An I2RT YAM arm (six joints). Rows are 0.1 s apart.
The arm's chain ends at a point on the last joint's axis. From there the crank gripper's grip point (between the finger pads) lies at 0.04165 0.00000 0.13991 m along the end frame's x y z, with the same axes.
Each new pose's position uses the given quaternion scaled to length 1; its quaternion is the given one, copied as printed.
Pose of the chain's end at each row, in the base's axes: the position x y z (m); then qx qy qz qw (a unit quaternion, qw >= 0):
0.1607 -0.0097 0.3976 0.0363 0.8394 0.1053 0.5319
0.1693 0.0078 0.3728 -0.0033 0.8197 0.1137 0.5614
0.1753 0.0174 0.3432 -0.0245 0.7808 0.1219 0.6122
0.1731 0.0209 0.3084 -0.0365 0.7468 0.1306 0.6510
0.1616 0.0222 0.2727 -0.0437 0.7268 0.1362 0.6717
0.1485 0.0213 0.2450 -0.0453 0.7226 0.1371 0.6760
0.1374 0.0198 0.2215 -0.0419 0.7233 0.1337 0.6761
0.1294 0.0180 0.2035 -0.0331 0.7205 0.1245 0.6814
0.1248 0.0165 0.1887 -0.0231 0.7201 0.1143 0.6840
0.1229 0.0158 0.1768 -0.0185 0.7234 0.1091 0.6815
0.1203 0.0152 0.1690 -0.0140 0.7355 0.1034 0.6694
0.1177 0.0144 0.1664 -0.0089 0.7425 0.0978 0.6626
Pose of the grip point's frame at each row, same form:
0.2687 0.0168 0.3031 0.0363 0.8394 0.1053 0.5319
0.2826 0.0395 0.2863 -0.0033 0.8197 0.1137 0.5614
0.2979 0.0529 0.2723 -0.0245 0.7808 0.1219 0.6122
0.3016 0.0597 0.2510 -0.0365 0.7468 0.1306 0.6510
0.2927 0.0631 0.2231 -0.0437 0.7268 0.1362 0.6717
0.2800 0.0626 0.1970 -0.0453 0.7226 0.1371 0.6760
0.2693 0.0598 0.1733 -0.0419 0.7233 0.1337 0.6761
0.2627 0.0545 0.1566 -0.0331 0.7205 0.1245 0.6814
0.2593 0.0491 0.1421 -0.0231 0.7201 0.1143 0.6840
0.2574 0.0465 0.1289 -0.0185 0.7234 0.1091 0.6815
0.2534 0.0440 0.1163 -0.0140 0.7355 0.1034 0.6694
0.2501 0.0412 0.1110 -0.0089 0.7425 0.0978 0.6626

